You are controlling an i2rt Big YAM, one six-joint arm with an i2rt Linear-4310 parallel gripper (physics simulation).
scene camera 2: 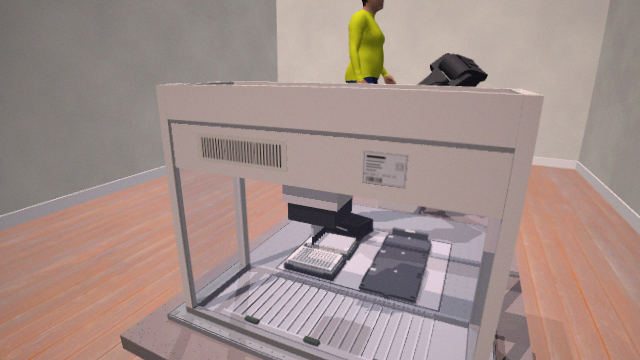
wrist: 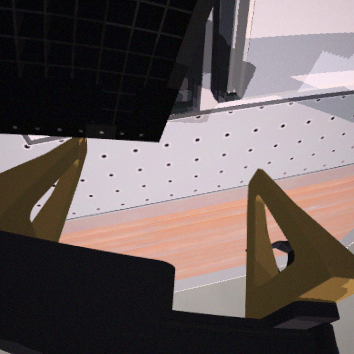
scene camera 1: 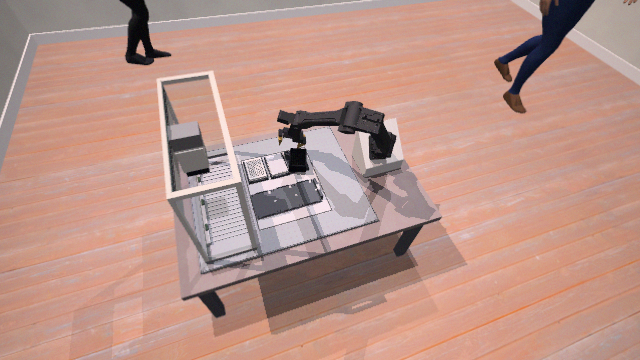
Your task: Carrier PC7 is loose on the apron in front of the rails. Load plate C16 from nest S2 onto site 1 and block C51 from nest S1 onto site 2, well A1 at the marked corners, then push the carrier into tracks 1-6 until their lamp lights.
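Where they show: gripper, fingertip midpoint: [wrist: 172, 158] [scene camera 1: 288, 146]; arm's base, origin of the base link: [scene camera 1: 376, 147].
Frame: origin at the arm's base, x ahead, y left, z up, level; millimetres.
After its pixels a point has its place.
Note:
Carrier PC7, a dark flat slab [scene camera 1: 286, 199] {x 483, y 156, z -108 mm} [scene camera 2: 397, 267] {x 515, y 152, z -108 mm}, lies on the pale apron before the grooved rail deck [scene camera 1: 227, 220] {x 718, y 376, z 151 mm} [scene camera 2: 280, 300]. Beside it stand, in a row, a white plate with a grid of wells [scene camera 1: 256, 169] [scene camera 2: 315, 260], a plain white-topped piece [scene camera 1: 277, 165] {x 497, y -45, z -93 mm} [scene camera 2: 338, 243] {x 506, y -32, z -93 mm} and a deep black gridded block [scene camera 1: 298, 160] {x 391, y -38, z -67 mm} [scene camera 2: 357, 225] {x 430, y -9, z -60 mm} [wrist: 90, 75] {x 389, y -92, z -73 mm}. Labels C16, C51, S1 and S2 are not readable. My gripper [scene camera 1: 290, 144] {x 425, y -142, z -68 mm} [wrist: 172, 158] {x 425, y -142, z -68 mm} is open and empty, above and behind the black block. The block's near edge lies close to the left fingertip in the wrist view.
A tall cream frame [scene camera 1: 227, 135] {x 673, y 172, z 361 mm} [scene camera 2: 340, 110] {x 880, y 166, z 330 mm} encloses the rail deck. A grey box-shaped head [scene camera 1: 192, 159] {x 817, y 149, z 239 mm} [scene camera 2: 317, 200] {x 880, y 130, z 194 mm} hangs inside it above the deck. Small dark green parts [scene camera 2: 252, 320] sit at the rails' far end. A perforated plate [wrist: 150, 170] {x 421, y -217, z -119 mm} lies under the gripper. People stand around.

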